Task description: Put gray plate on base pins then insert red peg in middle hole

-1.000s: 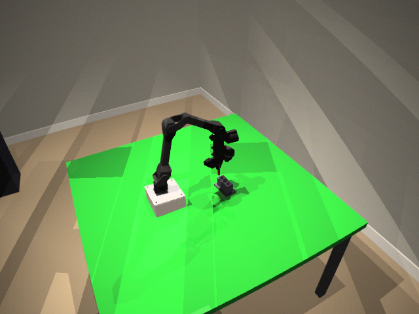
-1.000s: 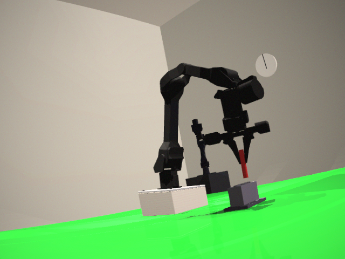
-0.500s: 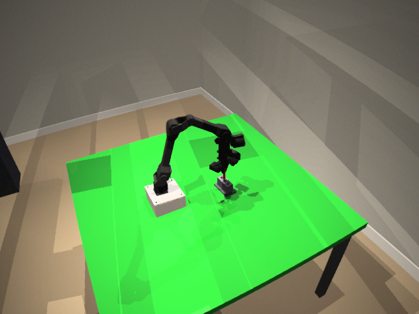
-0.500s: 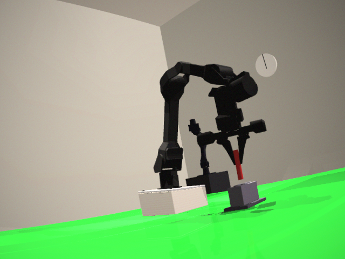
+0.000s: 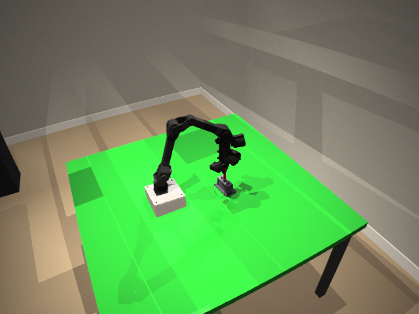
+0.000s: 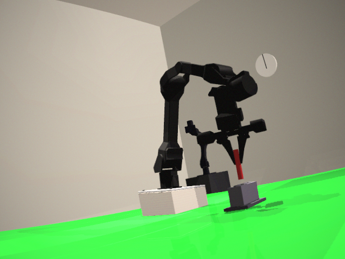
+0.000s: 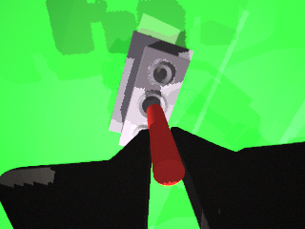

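The gray plate is 7 cm below my gripper tip. Round my gripper tip: base 11 cm below; then red peg right at my gripper tip.
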